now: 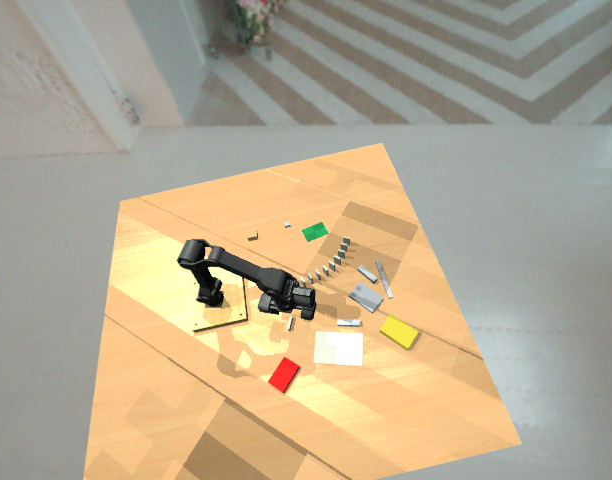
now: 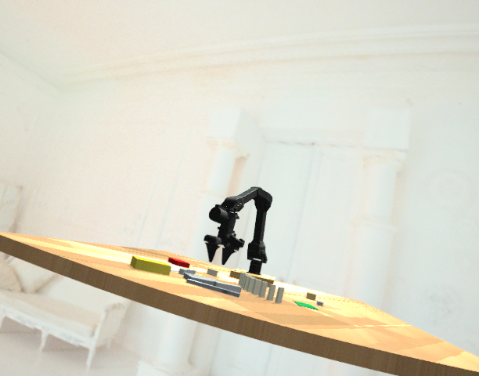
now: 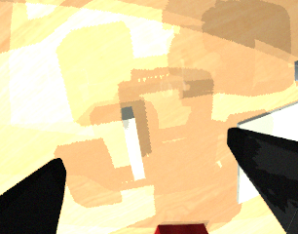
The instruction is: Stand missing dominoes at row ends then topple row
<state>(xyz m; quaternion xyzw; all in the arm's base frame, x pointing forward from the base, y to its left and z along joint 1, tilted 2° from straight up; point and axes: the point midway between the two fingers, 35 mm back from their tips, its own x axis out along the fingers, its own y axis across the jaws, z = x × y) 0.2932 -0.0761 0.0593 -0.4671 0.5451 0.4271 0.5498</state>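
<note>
The white sheet lies 160 mm ahead of my gripper tip, 100 mm to the right of it and 50 mm below it. Also, from my gripper tip: red block (20 mm behind, 190 mm to the right, 40 mm below); then light grey piece (200 mm ahead, 20 mm to the right, 40 mm below); then grey plate (260 mm ahead, 80 mm to the left, 50 mm below).
</note>
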